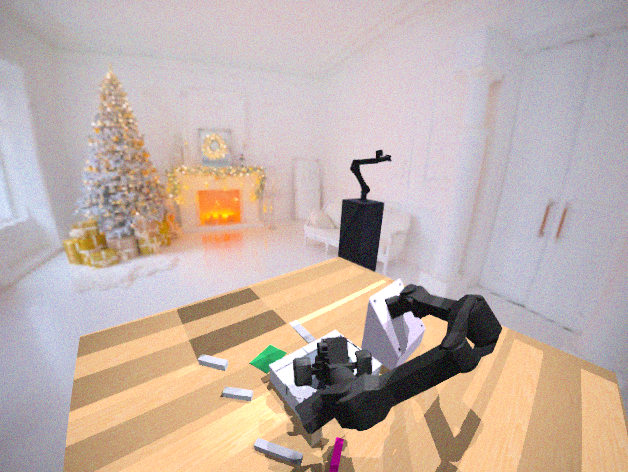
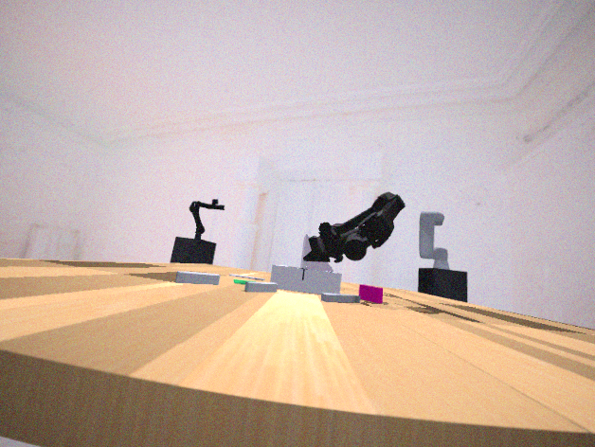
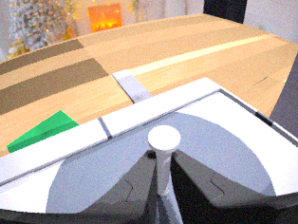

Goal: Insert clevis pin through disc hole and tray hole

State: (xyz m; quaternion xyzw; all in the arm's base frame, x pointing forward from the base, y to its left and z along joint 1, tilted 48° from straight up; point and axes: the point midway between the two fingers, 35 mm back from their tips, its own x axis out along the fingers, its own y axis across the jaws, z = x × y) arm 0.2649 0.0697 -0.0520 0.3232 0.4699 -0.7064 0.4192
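The steel tray lies 4 cm below my gripper tip and 1 cm to the left of it. Also, from my gripper tip: green flat piece: 15 cm to the right, 10 cm ahead, 9 cm below; steel clevis pin: 1 cm below; grey aluminium disc: 3 cm below.
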